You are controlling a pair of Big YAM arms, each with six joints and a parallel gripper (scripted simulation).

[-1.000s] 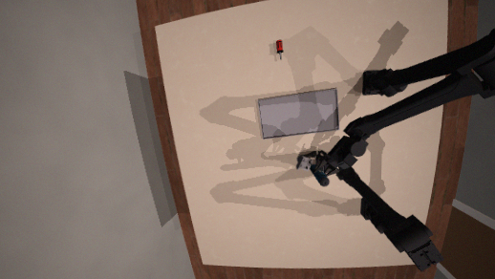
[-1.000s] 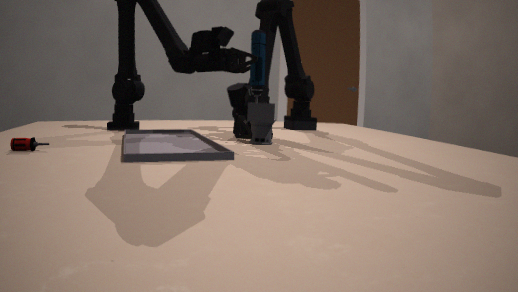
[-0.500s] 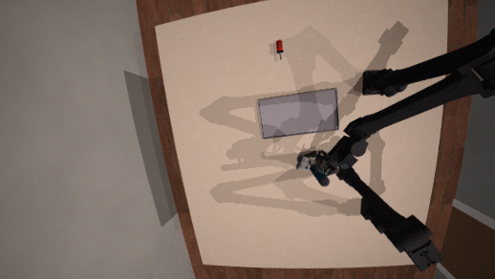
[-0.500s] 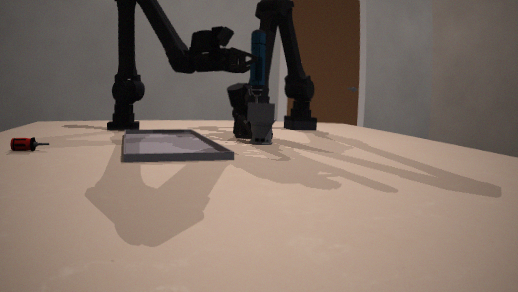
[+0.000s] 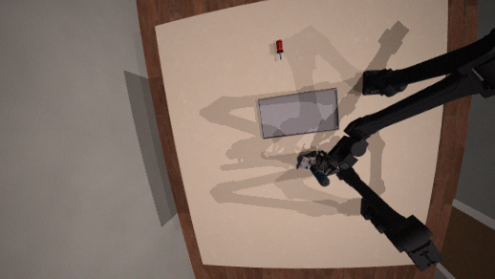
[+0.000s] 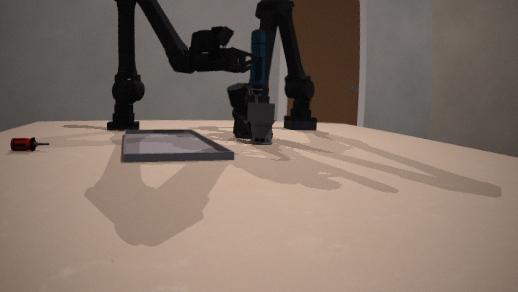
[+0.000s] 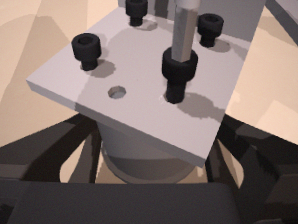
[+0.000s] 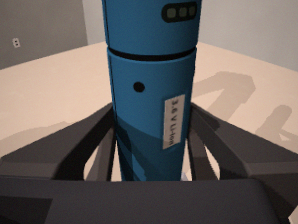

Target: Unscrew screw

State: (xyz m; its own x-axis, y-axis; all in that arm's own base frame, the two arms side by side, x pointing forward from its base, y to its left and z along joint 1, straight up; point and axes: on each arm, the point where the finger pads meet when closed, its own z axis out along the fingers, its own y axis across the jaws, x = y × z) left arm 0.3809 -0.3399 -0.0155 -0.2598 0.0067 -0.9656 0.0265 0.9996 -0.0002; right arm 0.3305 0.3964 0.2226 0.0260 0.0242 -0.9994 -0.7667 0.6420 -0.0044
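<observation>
Now: left hand 1 cm below the grey joint module. The rest, counted from my left hand: grey bracket: 5 cm above; screwdriver bit: 2 cm behind, 1 cm to the right, 8 cm above; shallow grey tray: 1 cm ahead, 26 cm to the right, 2 cm below.
</observation>
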